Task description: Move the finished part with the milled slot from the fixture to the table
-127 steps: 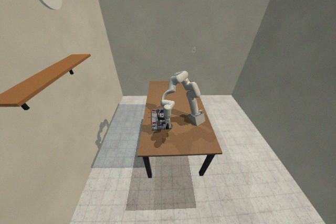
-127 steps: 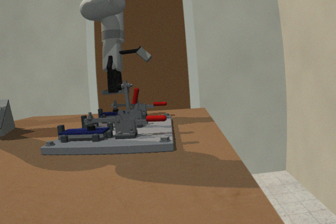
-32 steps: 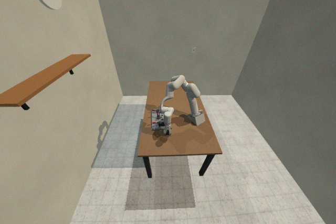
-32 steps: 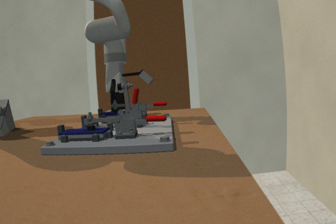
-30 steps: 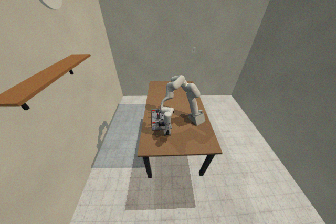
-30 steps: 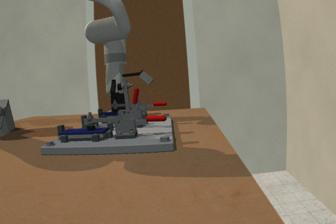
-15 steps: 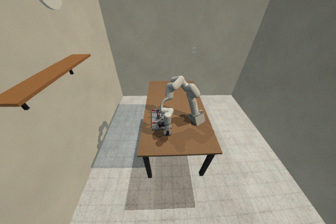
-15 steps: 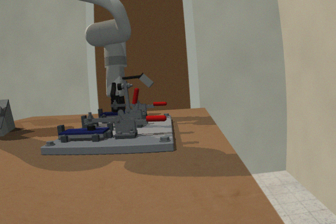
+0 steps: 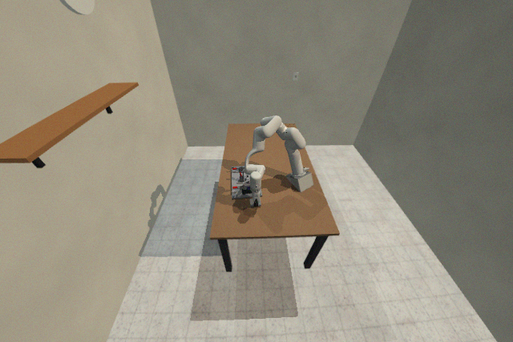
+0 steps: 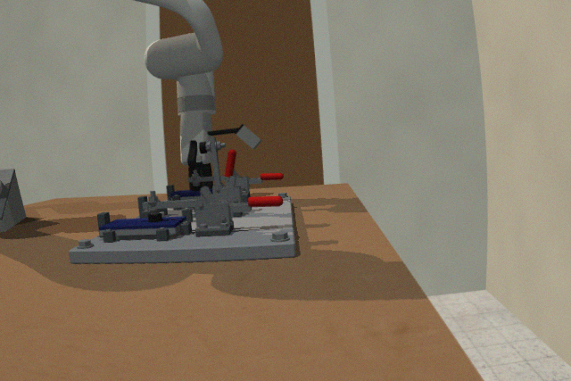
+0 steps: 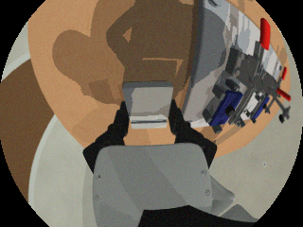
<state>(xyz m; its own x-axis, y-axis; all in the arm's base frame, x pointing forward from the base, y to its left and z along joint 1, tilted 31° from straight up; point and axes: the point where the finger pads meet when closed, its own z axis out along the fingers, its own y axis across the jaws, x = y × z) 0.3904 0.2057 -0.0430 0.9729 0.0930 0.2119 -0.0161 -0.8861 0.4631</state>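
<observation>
Right now the grey finished part is 1 cm behind my hand and 1 cm below it. The rest, counted from my hand: blue blank 34 cm to the right; grey fixture plate 5 cm ahead, 24 cm to the right, 2 cm below.
</observation>
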